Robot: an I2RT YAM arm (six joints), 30 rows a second.
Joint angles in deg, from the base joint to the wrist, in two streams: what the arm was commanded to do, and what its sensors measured. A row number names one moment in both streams.
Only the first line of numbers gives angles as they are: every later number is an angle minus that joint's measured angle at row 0.
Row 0, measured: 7.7, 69.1, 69.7, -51.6, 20.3, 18.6
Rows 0 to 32, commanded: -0.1, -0.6, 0.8, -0.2, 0.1, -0.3; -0.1, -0.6, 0.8, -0.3, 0.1, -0.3; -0.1, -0.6, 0.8, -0.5, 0.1, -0.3; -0.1, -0.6, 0.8, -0.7, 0.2, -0.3; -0.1, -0.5, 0.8, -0.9, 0.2, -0.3; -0.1, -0.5, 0.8, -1.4, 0.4, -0.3; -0.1, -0.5, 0.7, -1.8, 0.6, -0.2; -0.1, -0.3, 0.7, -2.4, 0.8, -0.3; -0.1, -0.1, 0.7, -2.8, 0.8, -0.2; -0.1, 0.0, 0.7, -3.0, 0.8, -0.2; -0.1, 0.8, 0.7, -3.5, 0.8, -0.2; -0.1, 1.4, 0.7, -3.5, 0.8, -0.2; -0.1, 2.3, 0.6, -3.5, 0.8, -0.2; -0.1, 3.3, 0.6, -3.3, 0.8, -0.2; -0.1, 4.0, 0.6, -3.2, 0.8, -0.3; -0.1, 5.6, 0.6, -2.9, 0.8, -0.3; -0.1, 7.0, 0.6, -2.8, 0.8, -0.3; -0.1, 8.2, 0.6, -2.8, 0.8, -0.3; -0.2, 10.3, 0.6, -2.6, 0.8, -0.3; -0.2, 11.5, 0.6, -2.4, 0.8, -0.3; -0.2, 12.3, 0.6, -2.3, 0.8, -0.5; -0.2, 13.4, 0.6, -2.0, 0.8, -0.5; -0.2, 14.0, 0.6, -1.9, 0.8, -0.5; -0.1, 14.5, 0.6, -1.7, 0.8, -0.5; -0.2, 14.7, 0.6, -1.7, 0.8, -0.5; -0.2, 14.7, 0.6, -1.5, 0.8, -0.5; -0.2, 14.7, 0.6, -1.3, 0.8, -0.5; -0.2, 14.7, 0.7, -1.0, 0.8, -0.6; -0.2, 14.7, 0.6, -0.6, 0.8, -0.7; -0.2, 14.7, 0.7, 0.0, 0.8, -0.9; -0.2, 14.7, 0.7, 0.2, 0.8, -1.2; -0.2, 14.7, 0.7, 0.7, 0.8, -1.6; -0.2, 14.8, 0.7, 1.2, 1.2, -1.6
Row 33, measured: 0.0, 15.2, 0.0, 0.4, 0.0, -0.4
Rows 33 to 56, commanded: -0.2, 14.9, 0.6, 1.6, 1.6, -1.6; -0.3, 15.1, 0.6, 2.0, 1.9, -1.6; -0.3, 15.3, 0.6, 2.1, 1.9, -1.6; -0.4, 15.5, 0.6, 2.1, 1.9, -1.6; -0.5, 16.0, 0.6, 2.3, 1.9, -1.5; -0.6, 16.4, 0.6, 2.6, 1.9, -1.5; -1.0, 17.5, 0.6, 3.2, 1.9, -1.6; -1.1, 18.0, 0.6, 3.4, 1.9, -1.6; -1.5, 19.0, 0.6, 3.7, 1.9, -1.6; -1.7, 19.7, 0.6, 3.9, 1.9, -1.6; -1.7, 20.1, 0.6, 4.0, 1.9, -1.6; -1.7, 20.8, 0.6, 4.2, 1.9, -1.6; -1.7, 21.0, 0.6, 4.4, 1.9, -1.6; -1.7, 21.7, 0.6, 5.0, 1.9, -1.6; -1.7, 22.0, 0.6, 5.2, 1.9, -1.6; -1.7, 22.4, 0.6, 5.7, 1.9, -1.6; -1.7, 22.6, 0.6, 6.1, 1.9, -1.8; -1.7, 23.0, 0.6, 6.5, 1.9, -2.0; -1.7, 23.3, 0.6, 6.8, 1.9, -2.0; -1.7, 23.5, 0.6, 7.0, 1.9, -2.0; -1.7, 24.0, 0.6, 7.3, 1.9, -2.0; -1.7, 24.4, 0.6, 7.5, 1.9, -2.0; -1.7, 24.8, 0.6, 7.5, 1.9, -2.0; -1.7, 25.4, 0.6, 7.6, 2.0, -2.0
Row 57, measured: -1.4, 23.9, 0.0, 7.4, 0.8, -1.3
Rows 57 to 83, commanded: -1.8, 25.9, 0.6, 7.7, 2.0, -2.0; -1.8, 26.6, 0.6, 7.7, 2.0, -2.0; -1.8, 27.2, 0.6, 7.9, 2.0, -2.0; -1.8, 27.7, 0.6, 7.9, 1.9, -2.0; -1.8, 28.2, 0.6, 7.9, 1.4, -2.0; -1.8, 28.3, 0.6, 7.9, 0.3, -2.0; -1.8, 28.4, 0.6, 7.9, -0.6, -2.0; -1.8, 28.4, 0.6, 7.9, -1.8, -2.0; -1.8, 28.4, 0.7, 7.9, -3.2, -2.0; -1.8, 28.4, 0.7, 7.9, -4.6, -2.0; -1.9, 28.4, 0.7, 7.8, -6.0, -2.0; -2.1, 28.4, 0.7, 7.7, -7.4, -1.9; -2.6, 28.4, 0.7, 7.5, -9.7, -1.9; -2.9, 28.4, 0.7, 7.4, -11.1, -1.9; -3.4, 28.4, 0.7, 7.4, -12.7, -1.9; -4.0, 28.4, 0.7, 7.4, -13.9, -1.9; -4.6, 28.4, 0.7, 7.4, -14.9, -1.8; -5.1, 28.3, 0.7, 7.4, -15.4, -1.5; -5.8, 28.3, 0.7, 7.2, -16.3, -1.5; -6.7, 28.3, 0.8, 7.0, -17.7, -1.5; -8.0, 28.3, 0.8, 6.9, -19.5, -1.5; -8.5, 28.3, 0.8, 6.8, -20.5, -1.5; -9.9, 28.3, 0.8, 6.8, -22.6, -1.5; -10.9, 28.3, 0.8, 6.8, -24.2, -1.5; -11.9, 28.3, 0.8, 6.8, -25.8, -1.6; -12.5, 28.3, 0.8, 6.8, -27.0, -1.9; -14.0, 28.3, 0.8, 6.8, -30.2, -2.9
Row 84, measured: -11.4, 28.2, 0.3, 7.4, -22.0, -1.3
